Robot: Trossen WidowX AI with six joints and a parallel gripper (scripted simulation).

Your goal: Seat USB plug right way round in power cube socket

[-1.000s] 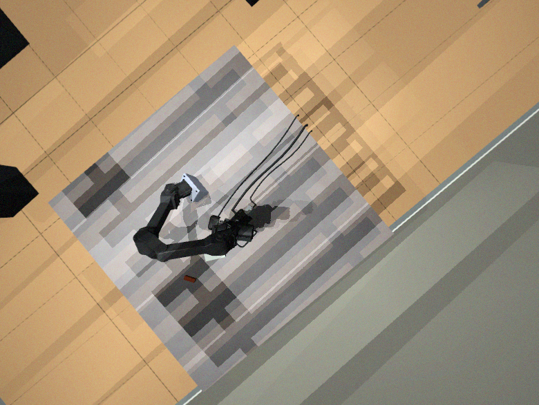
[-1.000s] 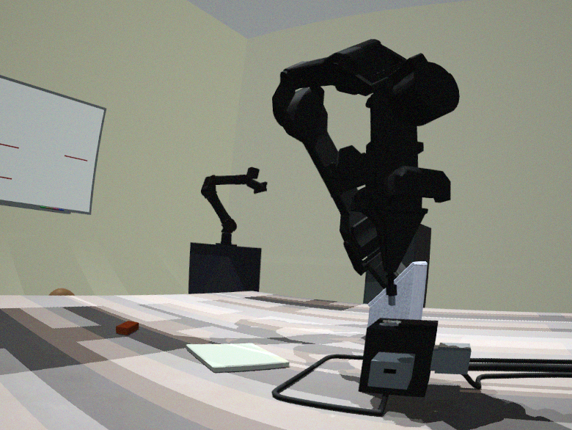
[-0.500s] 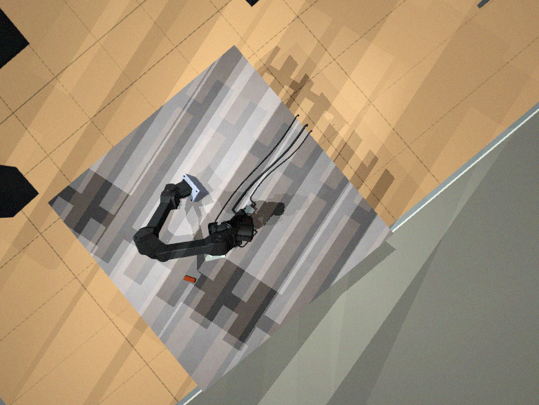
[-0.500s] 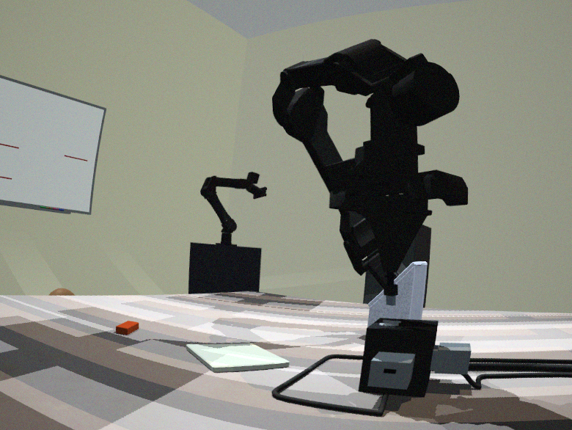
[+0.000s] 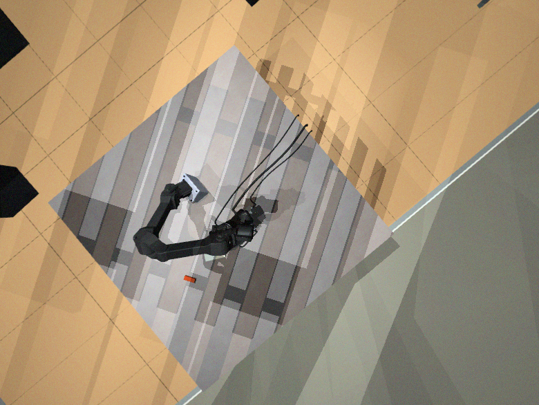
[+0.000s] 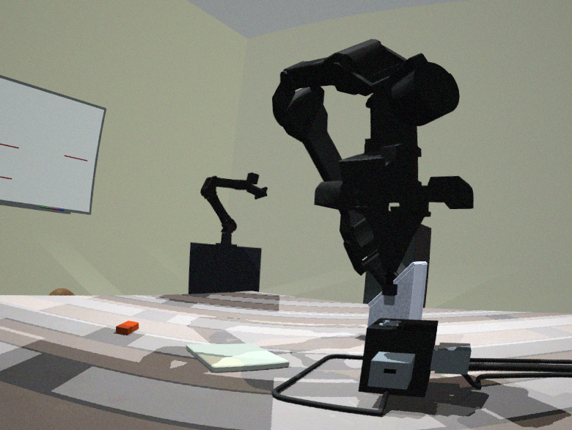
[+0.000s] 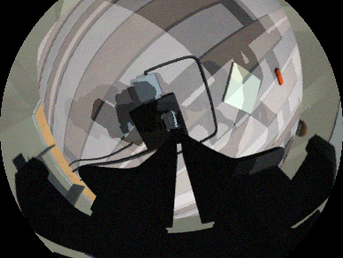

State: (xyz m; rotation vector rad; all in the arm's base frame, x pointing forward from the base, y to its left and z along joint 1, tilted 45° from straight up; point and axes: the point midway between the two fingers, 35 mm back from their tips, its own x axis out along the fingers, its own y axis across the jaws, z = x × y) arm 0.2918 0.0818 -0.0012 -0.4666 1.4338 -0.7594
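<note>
The USB plug is 20 mm below my gripper tip. Round my gripper tip: pale flat pad (190 mm to the right, 130 mm below, 10 mm ahead); then orange block (390 mm to the right, 130 mm below, 50 mm ahead).
</note>
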